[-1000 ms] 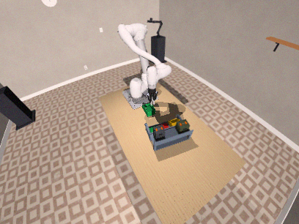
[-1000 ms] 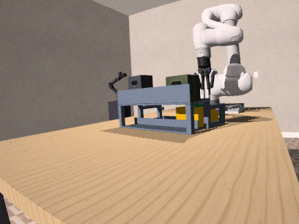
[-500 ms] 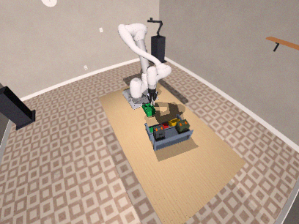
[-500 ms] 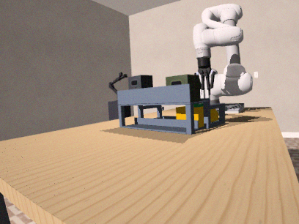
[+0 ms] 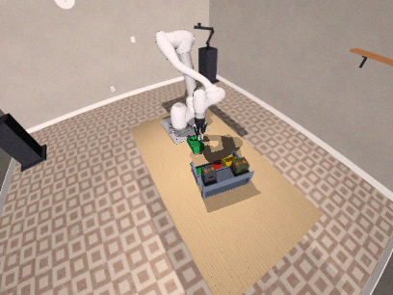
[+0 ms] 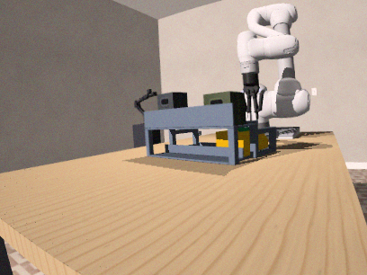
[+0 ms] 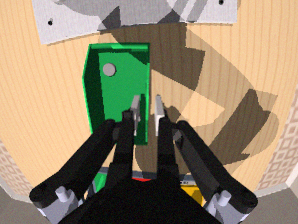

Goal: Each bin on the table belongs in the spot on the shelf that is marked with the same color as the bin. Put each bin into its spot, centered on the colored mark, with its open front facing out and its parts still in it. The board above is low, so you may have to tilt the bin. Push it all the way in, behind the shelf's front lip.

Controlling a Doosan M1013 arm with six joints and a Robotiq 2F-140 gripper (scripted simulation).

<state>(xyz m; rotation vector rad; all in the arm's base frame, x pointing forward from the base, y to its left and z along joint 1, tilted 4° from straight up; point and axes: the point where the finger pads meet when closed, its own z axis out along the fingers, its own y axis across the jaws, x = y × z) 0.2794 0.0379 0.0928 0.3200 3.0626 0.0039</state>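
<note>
The green bin is 10 mm behind my hand, 50 mm to the right of it and 70 mm below it. Round my hand: dark box (380 mm ahead, 220 mm to the right, 60 mm above); then yellow bin (360 mm ahead, 30 mm to the left, 60 mm below).
</note>
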